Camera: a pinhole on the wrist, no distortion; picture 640 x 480 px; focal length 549.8 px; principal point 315.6 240.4 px. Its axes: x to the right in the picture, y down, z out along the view. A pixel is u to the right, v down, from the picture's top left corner.
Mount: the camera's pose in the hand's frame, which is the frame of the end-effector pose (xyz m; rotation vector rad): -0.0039 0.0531 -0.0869 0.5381 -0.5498 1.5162
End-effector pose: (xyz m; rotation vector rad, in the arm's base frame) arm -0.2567 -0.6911 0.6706 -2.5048 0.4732 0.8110
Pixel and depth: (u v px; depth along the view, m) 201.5 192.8 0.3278
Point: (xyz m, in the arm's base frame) -0.1996 -0.4579 0.6342
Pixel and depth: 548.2 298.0 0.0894
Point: -0.2814 -0.7063 0.6671
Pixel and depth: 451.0 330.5 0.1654
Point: -0.3017 -0.6329 0.6498
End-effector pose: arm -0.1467 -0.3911 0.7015 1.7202 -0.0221 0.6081
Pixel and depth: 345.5 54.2 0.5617
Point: 0.2466 -0.6003 0.4806
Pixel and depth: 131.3 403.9 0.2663
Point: -0.1317 -0.4245 0.4921
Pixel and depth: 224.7 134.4 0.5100
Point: 0.1446 -0.5090 0.4059
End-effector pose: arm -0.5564 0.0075 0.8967 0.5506 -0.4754 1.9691
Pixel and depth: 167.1 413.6 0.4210
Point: -0.1994 -0.0487 0.9816
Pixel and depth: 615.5 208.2 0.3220
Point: -0.4975 -0.1259 1.1287
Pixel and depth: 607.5 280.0 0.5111
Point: -0.3954 -0.2593 1.2693
